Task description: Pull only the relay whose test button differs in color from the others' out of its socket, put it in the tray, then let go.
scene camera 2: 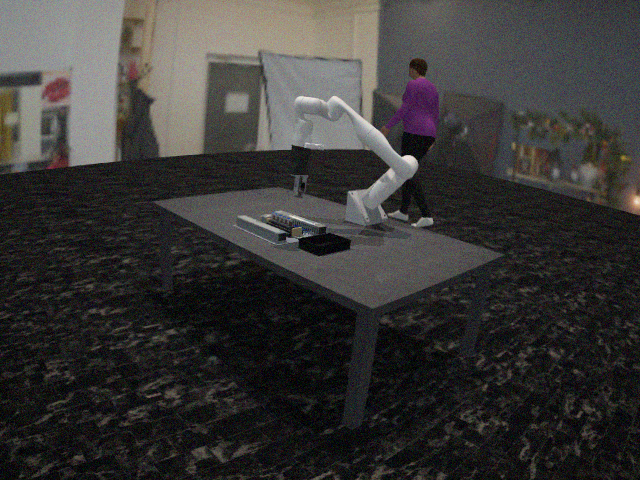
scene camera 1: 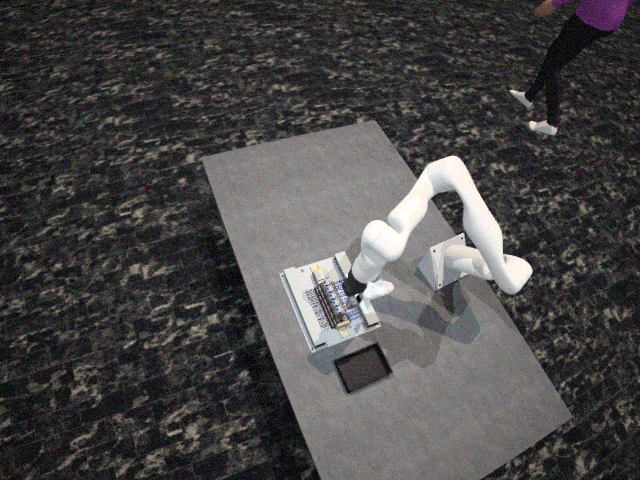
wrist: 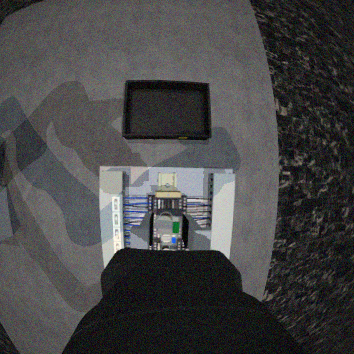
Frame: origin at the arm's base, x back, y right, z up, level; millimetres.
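Seen in the pictures: gripper, fingertip midpoint: [scene camera 2: 299,191] [scene camera 1: 352,302] [wrist: 167,223]; arm's base at its link origin: [scene camera 2: 368,201] [scene camera 1: 453,256].
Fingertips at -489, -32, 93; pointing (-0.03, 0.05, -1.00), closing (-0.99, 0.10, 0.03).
Note:
Offsets run from my fingertips to a thing's middle, as dx, dy, dz. "*": to the spot under its first point. Level surfaces: height alone.
My gripper [scene camera 1: 357,299] [scene camera 2: 299,193] [wrist: 167,223] points down and is shut on a clear relay with a green test button @(-2, -1, -8) [wrist: 176,227]. It holds the relay upright, high above the pale panel @(-4, +98, -180) [scene camera 1: 336,338] [wrist: 196,184] and apart from it. Relays with blue test buttons @(* -15, +86, -117) [scene camera 1: 330,296] [wrist: 174,240] stand in the socket row. A dark socket @(* -12, +6, -153) [wrist: 168,203] beside the tan end stop shows no relay in it. The black tray @(-18, -171, -167) [scene camera 1: 341,378] [scene camera 2: 336,249] [wrist: 208,110] lies beyond that end of the panel and is empty. My gripper body hides much of the row in the wrist view.
Raised grey wire ducts @(-105, +105, -162) [scene camera 2: 261,228] [wrist: 223,210] run along both sides of the panel, with blue and black wires between. The arm's base [scene camera 1: 436,266] [scene camera 2: 364,209] stands on the grey table @(dz -185) [scene camera 1: 439,403]. A person in purple [scene camera 2: 421,108] is on the floor behind the arm.

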